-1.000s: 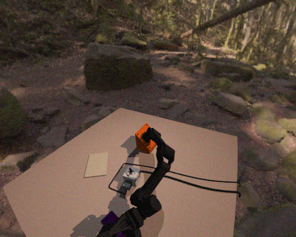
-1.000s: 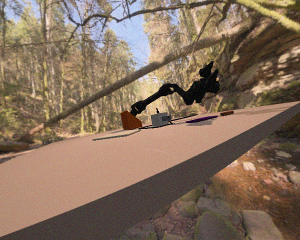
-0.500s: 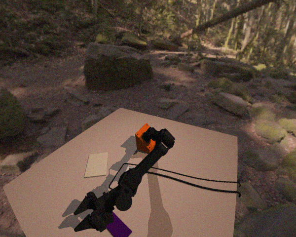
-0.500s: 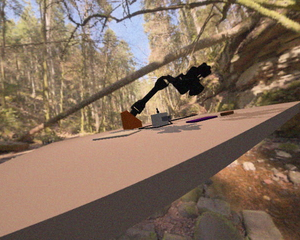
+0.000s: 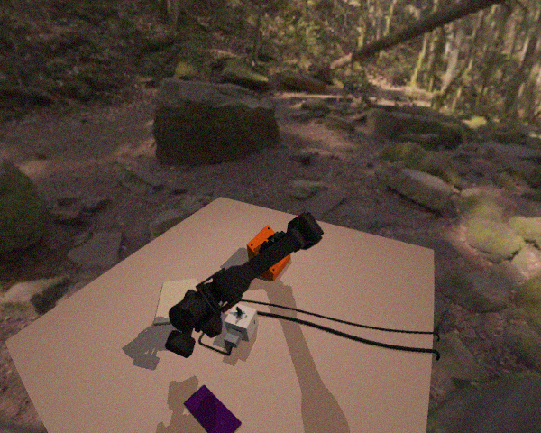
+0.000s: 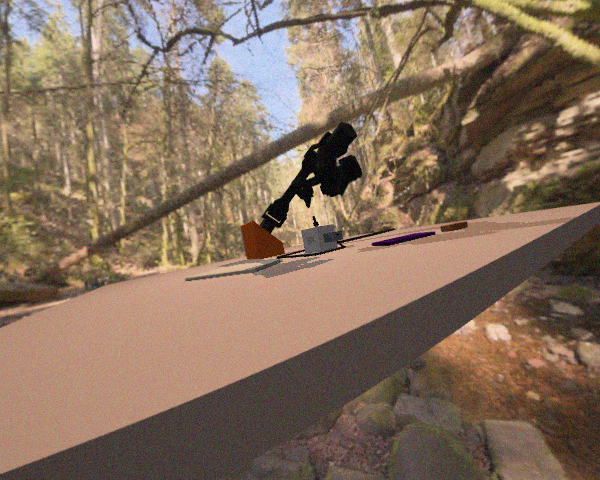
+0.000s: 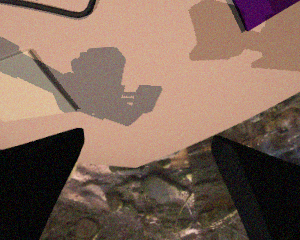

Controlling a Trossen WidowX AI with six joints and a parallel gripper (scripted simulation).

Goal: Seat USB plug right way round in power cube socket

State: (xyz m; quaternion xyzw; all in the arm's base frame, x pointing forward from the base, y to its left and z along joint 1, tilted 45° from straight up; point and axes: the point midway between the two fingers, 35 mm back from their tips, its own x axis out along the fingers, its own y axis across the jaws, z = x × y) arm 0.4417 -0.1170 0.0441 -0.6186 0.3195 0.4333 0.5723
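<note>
The dark USB plug is 170 mm behind my gripper tip, 100 mm to the left of it and 40 mm below it. From my gripper tip the other things lie so: small brown block: 170 mm ahead, 290 mm to the left, 120 mm below; purple card: 100 mm ahead, 150 mm to the left, 130 mm below; pale sheet: 180 mm behind, 180 mm to the right, 130 mm below.
</note>
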